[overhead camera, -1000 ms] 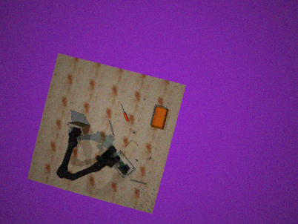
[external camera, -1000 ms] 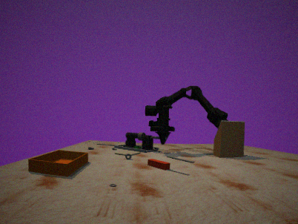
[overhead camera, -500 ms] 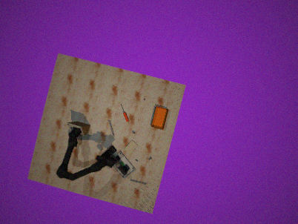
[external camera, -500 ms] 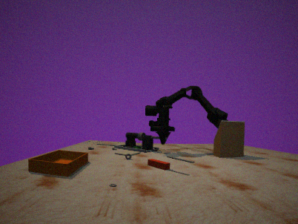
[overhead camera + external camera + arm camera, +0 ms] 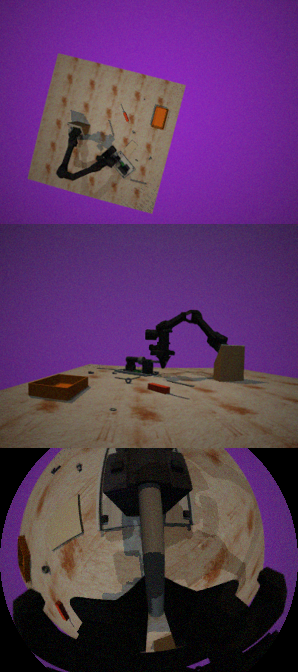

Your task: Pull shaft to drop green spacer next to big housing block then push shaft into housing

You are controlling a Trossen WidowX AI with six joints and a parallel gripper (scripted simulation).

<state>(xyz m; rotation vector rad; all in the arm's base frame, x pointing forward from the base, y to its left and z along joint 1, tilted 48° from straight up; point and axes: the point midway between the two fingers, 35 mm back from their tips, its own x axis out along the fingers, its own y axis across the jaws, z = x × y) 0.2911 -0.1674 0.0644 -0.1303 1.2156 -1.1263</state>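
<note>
Now: gripper tip 6 cm short of the shaft, 4 cm to the left of it and 4 cm below it. From my gripper tip the other things lie so: red-handled screwdriver: 5 cm ahead, 39 cm to the left, 4 cm below; then green spacer: 14 cm ahead, 11 cm to the right, 3 cm below; then orange tray: 40 cm ahead, 42 cm to the left, 3 cm below.
</note>
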